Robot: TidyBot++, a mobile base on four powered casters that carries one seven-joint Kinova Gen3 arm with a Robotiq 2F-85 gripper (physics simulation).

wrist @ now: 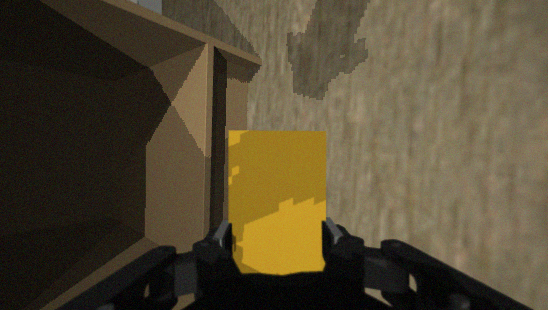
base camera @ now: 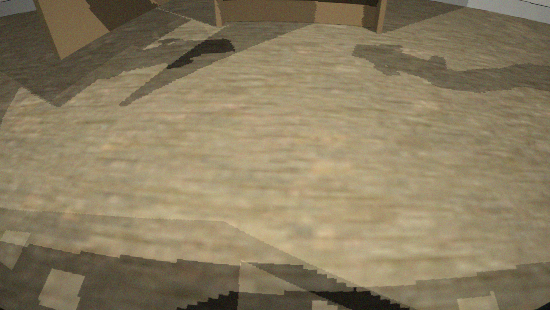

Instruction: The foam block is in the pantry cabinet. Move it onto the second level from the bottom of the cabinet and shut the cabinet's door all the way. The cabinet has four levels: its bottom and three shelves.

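Places are measured from the arm's base along level axes (x right, y ahead, z up), in centimetres.
Pixels of known places: gripper, fingertip midpoint: (wrist: 276, 232).
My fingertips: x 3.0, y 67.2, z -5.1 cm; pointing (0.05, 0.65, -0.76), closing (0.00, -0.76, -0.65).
Observation:
Behind a point stands the place of what it marks.
The yellow foam block (wrist: 277, 170) @[x 7.2, y 66.3, z -4.3 cm] is held in my gripper (wrist: 276, 232) @[x 3.0, y 67.2, z -5.1 cm], which is shut on its two sides. In the wrist view the block is just outside the open front of the pantry cabinet (base camera: 270, 11) @[x -0.6, y 106.8, z -36.1 cm] (wrist: 177, 200) @[x -1.7, y 112.4, z -22.8 cm], beside its front edges. Which level it is at, I cannot tell. In the base camera view the cabinet's lower front shows at the top centre, and its door (base camera: 62, 27) @[x -36.4, y 57.1, z -19.4 cm] stands open at the left. The block and the gripper do not show in the base camera view. The upper part of the cabinet is out of the base camera view.
The wooden floor (base camera: 300, 150) @[x 4.3, y 46.9, z -39.6 cm] (wrist: 425, 150) @[x 8.7, y 63.6, z -39.6 cm] lies in front of the cabinet, with shadows across it. A side wall (wrist: 175, 25) @[x 32.9, y 99.4, z -15.9 cm] of the cabinet runs along the upper left of the wrist view. The cabinet's inside is dark at the left. Pale wall shows at the top right of the base camera view.

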